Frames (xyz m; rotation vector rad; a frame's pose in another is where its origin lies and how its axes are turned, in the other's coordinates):
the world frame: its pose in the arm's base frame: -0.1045 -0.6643 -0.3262 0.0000 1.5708 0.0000
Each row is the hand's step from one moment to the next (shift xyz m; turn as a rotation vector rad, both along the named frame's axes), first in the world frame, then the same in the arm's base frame.
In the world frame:
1: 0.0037 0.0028 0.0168 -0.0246 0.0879 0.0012
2: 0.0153 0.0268 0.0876 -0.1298 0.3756 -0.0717
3: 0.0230 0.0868 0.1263 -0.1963 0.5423 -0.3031
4: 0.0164 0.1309 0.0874 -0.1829 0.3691 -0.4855
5: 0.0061 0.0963 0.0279 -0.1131 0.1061 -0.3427
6: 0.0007 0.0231 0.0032 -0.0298 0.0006 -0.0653
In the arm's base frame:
1: 0.0168 0.0028 -0.0037 0.0012 0.0879 0.0246
2: 0.0876 0.0268 -0.0153 -0.0717 0.3756 0.1298
3: 0.1263 0.0868 -0.0230 -0.3031 0.5423 0.1963
4: 0.0874 0.1309 -0.0164 -0.4855 0.3691 0.1829
5: 0.0279 0.0963 -0.0061 -0.3427 0.1061 0.1131
6: 0.0032 0.0231 -0.0007 -0.0653 0.0006 0.0298

